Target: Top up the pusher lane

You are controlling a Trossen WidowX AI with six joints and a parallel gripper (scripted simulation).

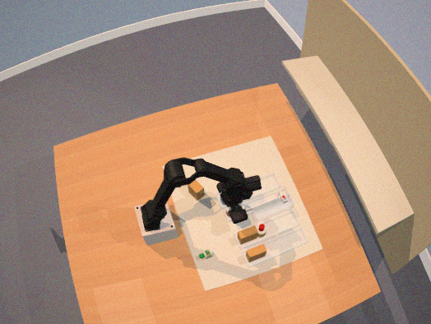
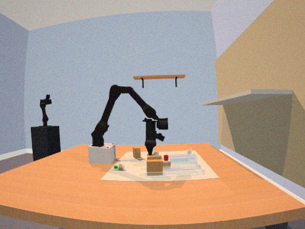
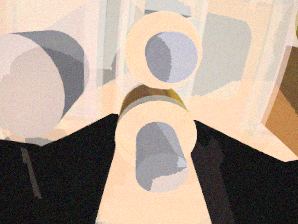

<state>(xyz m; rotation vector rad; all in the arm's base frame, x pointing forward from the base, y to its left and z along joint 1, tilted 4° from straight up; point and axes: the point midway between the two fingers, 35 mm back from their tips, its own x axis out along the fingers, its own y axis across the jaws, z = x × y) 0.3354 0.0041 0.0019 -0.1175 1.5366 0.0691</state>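
Right now the grey can is 8 cm to the left of my gripper tip, 2 cm below it and 1 cm ahead of it. The rest, counted from my gripper tip: clear pusher lane (15 cm ahead, 3 cm below, 1 cm to the right).
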